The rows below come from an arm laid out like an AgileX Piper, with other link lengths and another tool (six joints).
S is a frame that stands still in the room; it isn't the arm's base.
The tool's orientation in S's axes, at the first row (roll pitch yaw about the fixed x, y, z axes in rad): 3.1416, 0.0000, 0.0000
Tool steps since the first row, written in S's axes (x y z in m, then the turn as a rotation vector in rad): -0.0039, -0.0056, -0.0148, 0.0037, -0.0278, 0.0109; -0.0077, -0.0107, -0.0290, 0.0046, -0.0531, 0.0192; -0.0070, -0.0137, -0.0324, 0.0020, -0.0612, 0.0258; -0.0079, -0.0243, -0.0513, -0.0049, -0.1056, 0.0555; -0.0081, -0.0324, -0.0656, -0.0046, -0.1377, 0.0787; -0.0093, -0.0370, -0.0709, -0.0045, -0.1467, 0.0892; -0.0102, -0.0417, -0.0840, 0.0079, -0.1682, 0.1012; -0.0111, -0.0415, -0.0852, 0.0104, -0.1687, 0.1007
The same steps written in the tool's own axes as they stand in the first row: -0.0039, 0.0056, 0.0148, 0.0037, 0.0278, -0.0109; -0.0077, 0.0107, 0.0290, 0.0046, 0.0531, -0.0192; -0.0070, 0.0137, 0.0324, 0.0020, 0.0612, -0.0258; -0.0079, 0.0243, 0.0513, -0.0049, 0.1056, -0.0555; -0.0081, 0.0324, 0.0656, -0.0046, 0.1377, -0.0787; -0.0093, 0.0370, 0.0709, -0.0045, 0.1467, -0.0892; -0.0102, 0.0417, 0.0840, 0.0079, 0.1682, -0.1012; -0.0111, 0.0415, 0.0852, 0.0104, 0.1687, -0.1007
